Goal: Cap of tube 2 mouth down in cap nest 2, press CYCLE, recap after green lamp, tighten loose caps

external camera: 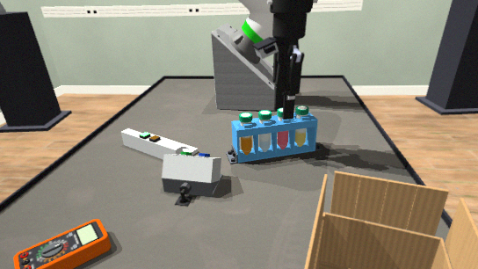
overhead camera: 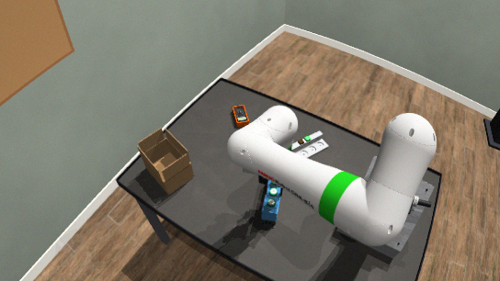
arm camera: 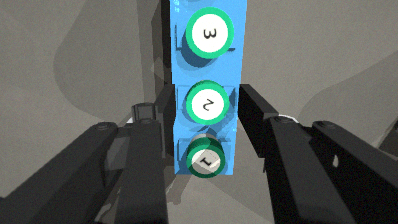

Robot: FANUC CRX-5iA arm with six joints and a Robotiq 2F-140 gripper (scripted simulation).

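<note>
The cap 2 is 3 cm below my hand. The rest, counted from my hand: cap 1 (1 cm behind, 5 cm to the left, 3 cm below); then cap 4 (2 cm ahead, 10 cm to the right, 3 cm below); then cap 3 (1 cm ahead, 5 cm to the right, 3 cm below).
</note>
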